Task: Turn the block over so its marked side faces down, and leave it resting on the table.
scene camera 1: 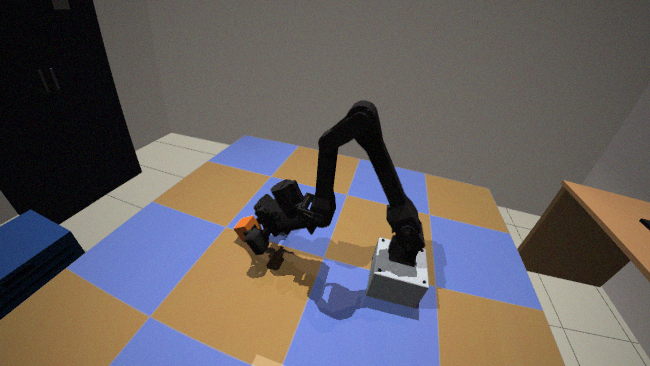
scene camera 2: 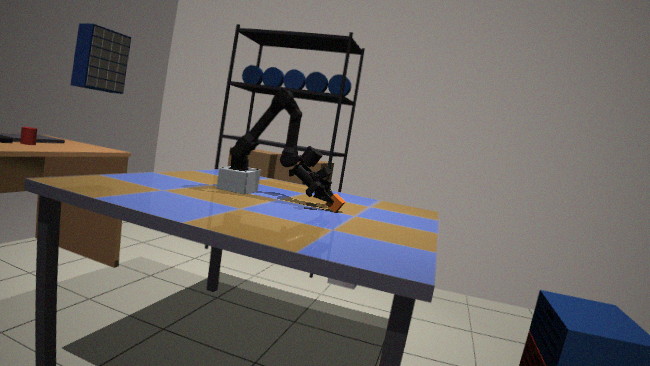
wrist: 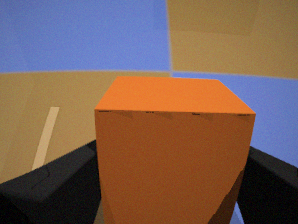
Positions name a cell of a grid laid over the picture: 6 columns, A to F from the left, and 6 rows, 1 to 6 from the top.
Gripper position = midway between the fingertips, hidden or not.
Observation:
In view: the gripper (scene camera 1: C4) and a block (wrist: D4).
The gripper also shows in scene camera 2 (scene camera 2: D4) and in the wrist view (wrist: D5).

